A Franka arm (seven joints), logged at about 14 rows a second.
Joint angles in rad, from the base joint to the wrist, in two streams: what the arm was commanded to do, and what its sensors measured. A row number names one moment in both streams.
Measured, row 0:
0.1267, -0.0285, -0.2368, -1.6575, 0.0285, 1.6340, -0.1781
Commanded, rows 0 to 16:
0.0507, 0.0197, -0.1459, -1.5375, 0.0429, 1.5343, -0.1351
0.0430, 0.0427, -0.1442, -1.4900, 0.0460, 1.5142, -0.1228
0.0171, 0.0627, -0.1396, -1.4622, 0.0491, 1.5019, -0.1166
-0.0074, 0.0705, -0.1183, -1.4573, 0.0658, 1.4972, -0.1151
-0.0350, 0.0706, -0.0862, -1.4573, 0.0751, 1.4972, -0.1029
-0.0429, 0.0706, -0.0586, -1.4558, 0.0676, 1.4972, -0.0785
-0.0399, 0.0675, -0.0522, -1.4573, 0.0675, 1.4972, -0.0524
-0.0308, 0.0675, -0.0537, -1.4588, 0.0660, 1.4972, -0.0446
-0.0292, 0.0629, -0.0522, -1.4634, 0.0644, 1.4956, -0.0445
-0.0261, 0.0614, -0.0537, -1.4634, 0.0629, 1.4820, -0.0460
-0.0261, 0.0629, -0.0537, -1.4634, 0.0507, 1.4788, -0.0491
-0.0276, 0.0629, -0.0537, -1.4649, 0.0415, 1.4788, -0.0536
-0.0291, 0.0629, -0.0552, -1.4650, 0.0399, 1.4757, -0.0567
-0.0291, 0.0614, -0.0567, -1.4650, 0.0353, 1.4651, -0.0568
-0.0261, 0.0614, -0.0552, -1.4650, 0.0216, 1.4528, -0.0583
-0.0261, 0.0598, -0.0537, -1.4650, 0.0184, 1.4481, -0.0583
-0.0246, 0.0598, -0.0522, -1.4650, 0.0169, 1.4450, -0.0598
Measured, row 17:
-0.0262, 0.0579, -0.0565, -1.4881, 0.0373, 1.4759, -0.0627
